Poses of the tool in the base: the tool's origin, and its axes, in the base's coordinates. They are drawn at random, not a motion.
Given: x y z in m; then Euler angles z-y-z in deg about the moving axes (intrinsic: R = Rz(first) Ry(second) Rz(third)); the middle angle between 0 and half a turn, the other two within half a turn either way.
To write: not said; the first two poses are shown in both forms.
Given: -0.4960, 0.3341, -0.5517, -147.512, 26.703, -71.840
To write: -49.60, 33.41, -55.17, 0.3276, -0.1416, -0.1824, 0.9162
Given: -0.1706, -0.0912, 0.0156, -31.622, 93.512, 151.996
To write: -17.06, -9.12, 1.56, 0.3406, 0.7281, -0.0230, 0.5944
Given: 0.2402, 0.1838, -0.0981, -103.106, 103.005, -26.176
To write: 24.02, 18.38, -9.81, 0.2666, 0.4868, 0.6128, -0.5625
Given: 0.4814, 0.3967, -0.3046, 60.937, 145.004, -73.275
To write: 48.14, 39.67, -30.46, 0.2989, -0.8786, 0.3710, -0.0323
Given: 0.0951, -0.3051, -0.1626, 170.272, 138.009, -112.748
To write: 9.51, -30.51, -16.26, 0.3141, -0.5811, -0.7308, 0.1724
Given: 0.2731, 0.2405, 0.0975, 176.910, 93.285, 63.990
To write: 27.31, 24.05, 9.75, 0.3479, 0.6060, -0.4017, -0.5919
